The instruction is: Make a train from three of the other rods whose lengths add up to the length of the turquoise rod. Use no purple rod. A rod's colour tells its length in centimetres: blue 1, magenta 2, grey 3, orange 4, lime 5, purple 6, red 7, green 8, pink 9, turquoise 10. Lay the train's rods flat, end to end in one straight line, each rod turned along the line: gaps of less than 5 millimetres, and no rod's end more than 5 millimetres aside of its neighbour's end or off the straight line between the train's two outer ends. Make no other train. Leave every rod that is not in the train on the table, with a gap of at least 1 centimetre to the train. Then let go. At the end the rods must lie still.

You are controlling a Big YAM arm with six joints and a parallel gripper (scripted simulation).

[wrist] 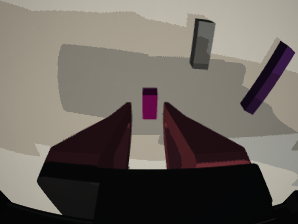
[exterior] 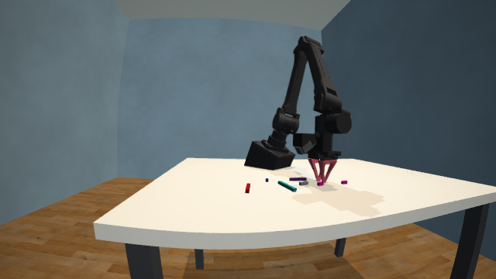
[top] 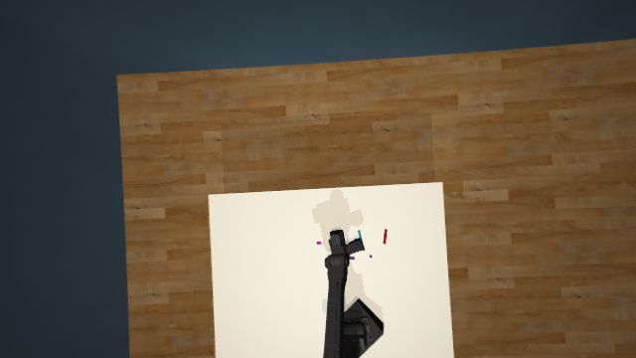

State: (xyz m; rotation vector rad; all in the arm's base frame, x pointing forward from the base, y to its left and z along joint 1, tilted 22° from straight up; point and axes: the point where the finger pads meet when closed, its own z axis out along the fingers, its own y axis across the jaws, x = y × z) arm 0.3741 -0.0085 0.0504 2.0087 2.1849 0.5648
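My gripper is now 3 cm past the grey rod, 5 cm to the left of it and 1 cm above it. The rest, counted from my hand: blue rod 10 cm behind, 14 cm to the right, 1 cm below; turquoise rod 2 cm behind, 12 cm to the right, 1 cm below; purple rod 9 cm behind, 4 cm to the right, 1 cm below.
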